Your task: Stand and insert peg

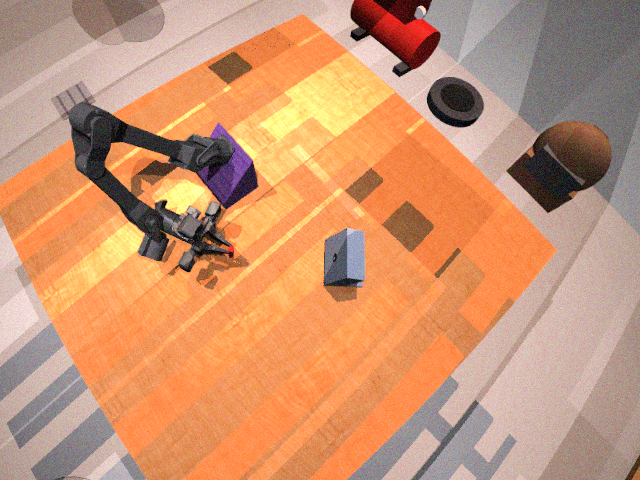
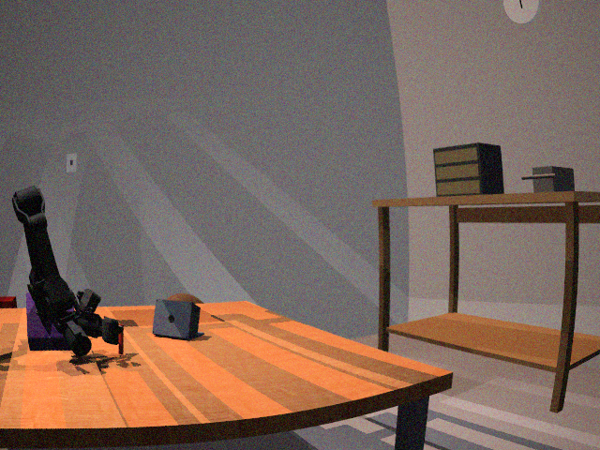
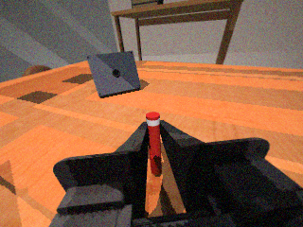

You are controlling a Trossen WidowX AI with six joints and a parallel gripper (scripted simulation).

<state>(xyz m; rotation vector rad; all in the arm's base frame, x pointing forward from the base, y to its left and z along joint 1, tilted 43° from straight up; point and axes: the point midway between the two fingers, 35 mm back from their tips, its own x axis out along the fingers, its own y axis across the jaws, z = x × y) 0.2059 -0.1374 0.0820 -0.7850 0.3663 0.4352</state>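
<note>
Now: the dark red peg 10 mm below my gripper tip. Also, from my gripper tip: grey-blue sloped panel (220 mm to the left, 190 mm ahead, 20 mm below).
</note>
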